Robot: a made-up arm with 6 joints. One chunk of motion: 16 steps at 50 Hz.
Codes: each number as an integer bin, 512 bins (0 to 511) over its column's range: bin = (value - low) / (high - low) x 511, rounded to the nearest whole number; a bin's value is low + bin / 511 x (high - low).
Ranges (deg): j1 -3..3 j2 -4..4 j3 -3..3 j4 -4..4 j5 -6..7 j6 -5..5
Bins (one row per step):
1: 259 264 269 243 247 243
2: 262 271 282 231 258 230
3: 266 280 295 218 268 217
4: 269 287 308 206 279 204
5: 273 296 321 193 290 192
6: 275 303 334 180 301 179
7: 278 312 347 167 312 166
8: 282 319 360 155 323 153
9: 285 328 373 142 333 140
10: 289 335 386 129 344 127
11: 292 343 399 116 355 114
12: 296 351 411 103 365 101
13: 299 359 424 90 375 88
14: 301 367 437 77 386 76
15: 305 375 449 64 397 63
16: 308 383 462 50 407 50
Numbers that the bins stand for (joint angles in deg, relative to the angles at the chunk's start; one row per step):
1: 0.04 0.13 0.16 -0.20 0.28 -0.24
2: 0.08 0.24 0.31 -0.38 0.56 -0.50
3: 0.12 0.38 0.46 -0.59 0.82 -0.75
4: 0.16 0.49 0.62 -0.77 1.10 -1.01
5: 0.21 0.63 0.77 -0.98 1.38 -1.24
6: 0.23 0.74 0.92 -1.18 1.66 -1.50
7: 0.26 0.88 1.07 -1.39 1.94 -1.75
8: 0.31 0.99 1.23 -1.57 2.22 -2.01
9: 0.35 1.14 1.38 -1.78 2.47 -2.26
10: 0.39 1.24 1.53 -1.98 2.75 -2.51
11: 0.43 1.37 1.68 -2.18 3.03 -2.77
12: 0.48 1.50 1.83 -2.39 3.29 -3.02
13: 0.51 1.62 1.98 -2.59 3.54 -3.28
14: 0.53 1.75 2.13 -2.79 3.82 -3.51
15: 0.58 1.87 2.27 -3.00 4.10 -3.77
16: 0.62 2.00 2.42 -3.22 4.35 -4.02

